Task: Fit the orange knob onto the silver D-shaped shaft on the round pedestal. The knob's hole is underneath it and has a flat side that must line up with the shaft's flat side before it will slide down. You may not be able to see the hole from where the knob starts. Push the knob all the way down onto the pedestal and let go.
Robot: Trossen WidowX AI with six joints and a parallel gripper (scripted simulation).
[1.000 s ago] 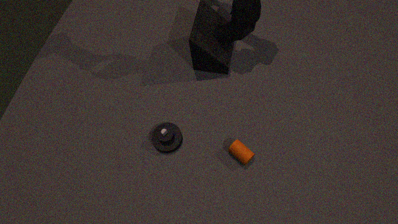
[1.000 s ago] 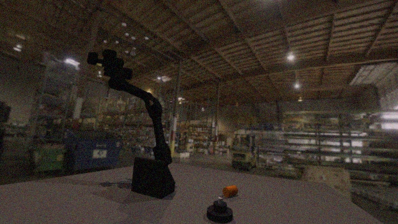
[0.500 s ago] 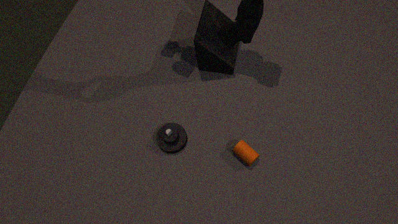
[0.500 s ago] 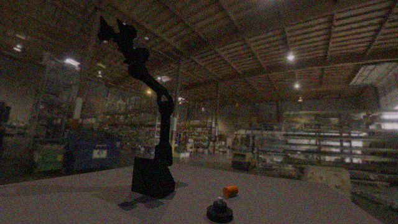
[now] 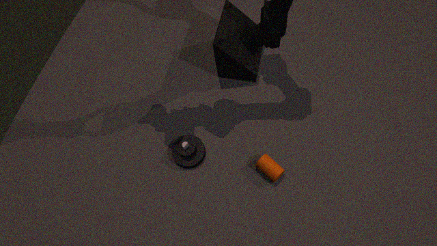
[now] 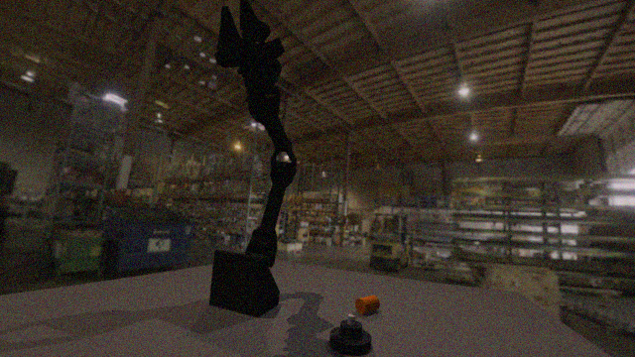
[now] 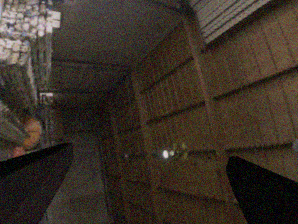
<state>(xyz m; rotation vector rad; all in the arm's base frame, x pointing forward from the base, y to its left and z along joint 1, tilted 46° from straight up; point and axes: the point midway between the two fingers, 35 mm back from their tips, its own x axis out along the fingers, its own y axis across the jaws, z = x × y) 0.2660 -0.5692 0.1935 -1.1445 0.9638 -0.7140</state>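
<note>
Now: gripper tip 650 mm above the orange knob, 450 mm to the right of it and 140 mm short of it. From my gripper tip the other things lie so: round dark pedestal (640 mm below, 260 mm to the left, 180 mm ahead).
</note>
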